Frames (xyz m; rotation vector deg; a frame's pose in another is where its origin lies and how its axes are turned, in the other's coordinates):
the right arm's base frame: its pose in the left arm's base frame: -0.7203 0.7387 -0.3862 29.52 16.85 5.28
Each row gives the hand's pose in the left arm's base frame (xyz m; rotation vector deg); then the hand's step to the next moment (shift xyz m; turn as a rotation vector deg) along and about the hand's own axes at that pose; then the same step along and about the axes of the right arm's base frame.
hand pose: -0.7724 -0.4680 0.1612 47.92 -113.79 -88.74
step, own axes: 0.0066 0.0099 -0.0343 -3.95 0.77 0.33
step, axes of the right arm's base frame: 0.0081 -0.0140 0.0325 2.62 3.06 -0.25
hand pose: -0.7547 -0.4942 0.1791 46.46 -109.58 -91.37
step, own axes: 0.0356 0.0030 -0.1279 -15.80 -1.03 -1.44
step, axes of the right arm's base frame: 0.0393 -0.0851 0.0941 13.37 8.35 -2.09
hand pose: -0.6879 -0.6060 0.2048 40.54 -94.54 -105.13
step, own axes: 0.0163 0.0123 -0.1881 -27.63 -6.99 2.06
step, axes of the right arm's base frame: 0.0963 -0.1294 0.0989 21.73 15.43 -10.32
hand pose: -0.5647 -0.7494 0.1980 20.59 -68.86 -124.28
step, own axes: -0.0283 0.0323 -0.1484 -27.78 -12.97 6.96
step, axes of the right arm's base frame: 0.1041 -0.1101 0.0303 18.73 19.26 -16.33
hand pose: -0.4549 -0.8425 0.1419 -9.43 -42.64 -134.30
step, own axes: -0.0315 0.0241 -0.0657 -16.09 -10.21 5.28
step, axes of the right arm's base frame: 0.0505 -0.0560 -0.0145 9.57 13.11 -11.30
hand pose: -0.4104 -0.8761 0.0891 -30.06 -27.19 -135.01
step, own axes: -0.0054 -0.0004 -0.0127 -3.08 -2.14 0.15
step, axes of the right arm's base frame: 0.0034 -0.0091 -0.0098 1.67 1.90 -2.78
